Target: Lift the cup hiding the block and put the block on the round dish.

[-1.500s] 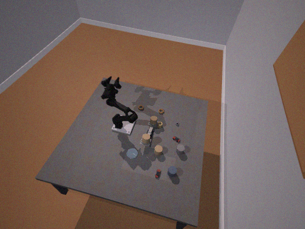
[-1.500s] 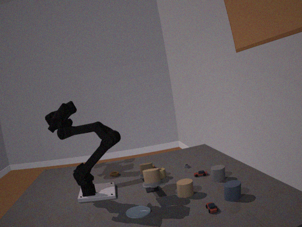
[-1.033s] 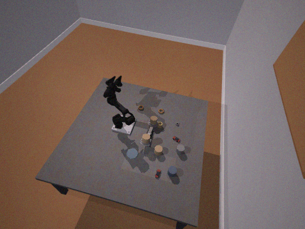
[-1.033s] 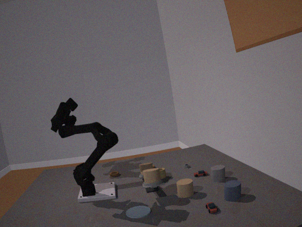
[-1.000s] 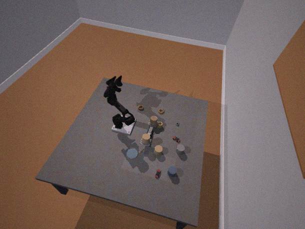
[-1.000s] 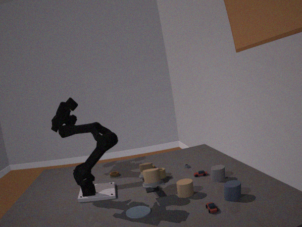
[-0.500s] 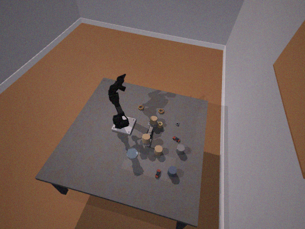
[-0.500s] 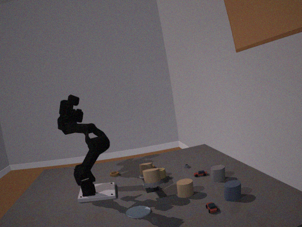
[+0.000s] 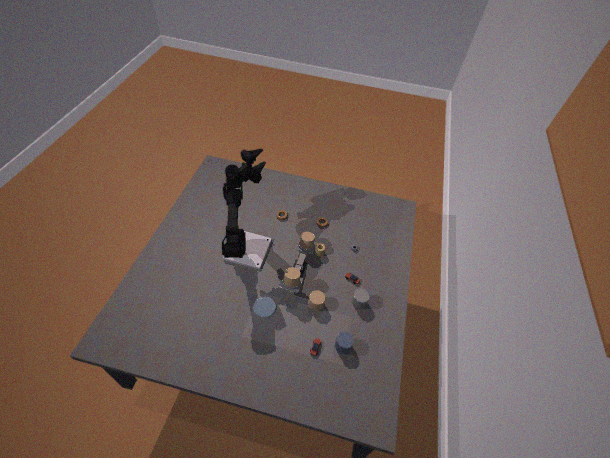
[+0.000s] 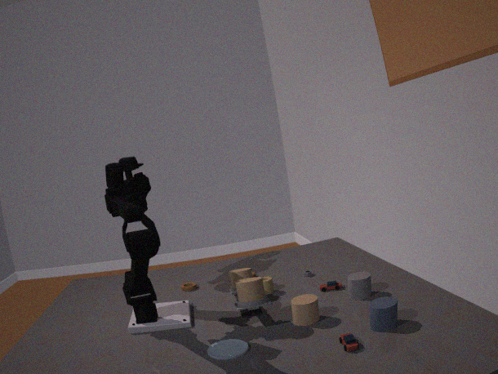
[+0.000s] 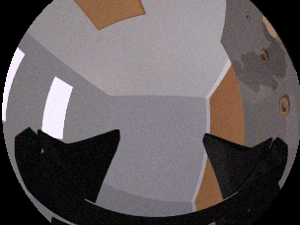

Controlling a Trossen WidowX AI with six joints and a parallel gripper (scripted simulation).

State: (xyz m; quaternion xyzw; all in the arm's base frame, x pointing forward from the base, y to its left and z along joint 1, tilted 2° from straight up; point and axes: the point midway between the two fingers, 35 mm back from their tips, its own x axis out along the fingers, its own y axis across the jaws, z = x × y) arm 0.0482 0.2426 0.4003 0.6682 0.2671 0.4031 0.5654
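Right now the pale green block is 39 cm below my gripper tip, 25 cm ahead of it and 16 cm to the right of it. Also, from my gripper tip: small balance (41 cm below, 29 cm to the right, 24 cm ahead); balance beam (39 cm below, 29 cm to the right, 24 cm ahead); small tan cylinder (41 cm below, 32 cm ahead, 17 cm to the right).
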